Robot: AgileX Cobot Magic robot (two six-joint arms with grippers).
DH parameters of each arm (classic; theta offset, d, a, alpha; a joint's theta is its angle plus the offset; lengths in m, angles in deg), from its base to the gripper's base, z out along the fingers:
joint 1: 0 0.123 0 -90
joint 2: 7.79 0 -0.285 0
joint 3: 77.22 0 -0.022 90
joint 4: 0 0.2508 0 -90
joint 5: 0 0 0.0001 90
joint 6: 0 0.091 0 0
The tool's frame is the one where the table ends.
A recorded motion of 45 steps. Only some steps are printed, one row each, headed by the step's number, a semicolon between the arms.
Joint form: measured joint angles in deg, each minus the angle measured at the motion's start. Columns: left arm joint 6, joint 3, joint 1, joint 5, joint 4, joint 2; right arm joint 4, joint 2, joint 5, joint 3, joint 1, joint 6.
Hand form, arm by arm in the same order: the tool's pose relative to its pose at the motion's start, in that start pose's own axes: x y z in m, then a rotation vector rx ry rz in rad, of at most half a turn. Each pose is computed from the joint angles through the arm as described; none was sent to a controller.
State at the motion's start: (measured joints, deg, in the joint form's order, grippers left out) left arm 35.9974 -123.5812 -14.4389 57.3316 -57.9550 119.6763; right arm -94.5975 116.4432 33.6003 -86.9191 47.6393 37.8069
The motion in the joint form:
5: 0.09 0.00 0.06 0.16 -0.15 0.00; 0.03 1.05 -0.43 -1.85 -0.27 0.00
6: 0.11 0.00 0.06 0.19 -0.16 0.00; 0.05 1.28 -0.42 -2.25 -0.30 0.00
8: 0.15 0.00 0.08 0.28 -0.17 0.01; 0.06 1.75 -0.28 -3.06 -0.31 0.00
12: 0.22 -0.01 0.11 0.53 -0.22 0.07; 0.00 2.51 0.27 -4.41 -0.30 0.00
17: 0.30 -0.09 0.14 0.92 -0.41 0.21; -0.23 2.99 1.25 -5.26 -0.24 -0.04
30: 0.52 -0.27 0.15 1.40 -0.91 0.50; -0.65 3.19 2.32 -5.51 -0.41 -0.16
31: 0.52 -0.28 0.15 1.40 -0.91 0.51; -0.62 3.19 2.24 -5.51 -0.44 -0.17
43: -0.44 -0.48 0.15 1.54 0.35 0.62; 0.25 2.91 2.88 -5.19 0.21 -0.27
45: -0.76 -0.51 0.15 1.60 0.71 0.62; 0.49 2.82 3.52 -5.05 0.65 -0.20
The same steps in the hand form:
5: 0.0000 0.0001 -0.0003 0.0026 0.0005 -0.0002; -0.0029 -0.0019 0.0052 0.0066 -0.0078 0.0095
6: 0.0001 0.0000 -0.0003 0.0030 0.0008 0.0000; -0.0036 -0.0023 0.0062 0.0088 -0.0084 0.0116
8: 0.0002 0.0001 -0.0004 0.0037 0.0020 0.0004; -0.0050 -0.0030 0.0080 0.0145 -0.0089 0.0150
12: 0.0006 0.0004 -0.0002 0.0064 0.0055 0.0003; -0.0073 -0.0046 0.0109 0.0280 -0.0063 0.0199
17: 0.0012 0.0006 0.0002 0.0122 0.0098 -0.0010; -0.0084 -0.0060 0.0124 0.0443 0.0022 0.0194
30: 0.0020 0.0010 0.0014 0.0229 0.0133 -0.0032; -0.0066 -0.0077 0.0138 0.0606 0.0170 0.0129
31: 0.0020 0.0011 0.0014 0.0229 0.0133 -0.0032; -0.0065 -0.0077 0.0139 0.0597 0.0165 0.0133
43: 0.0029 0.0025 0.0016 0.0092 0.0254 -0.0072; -0.0089 -0.0058 0.0103 0.0551 0.0206 0.0206
45: 0.0031 0.0027 0.0016 0.0055 0.0290 -0.0091; -0.0105 -0.0046 0.0081 0.0567 0.0244 0.0227

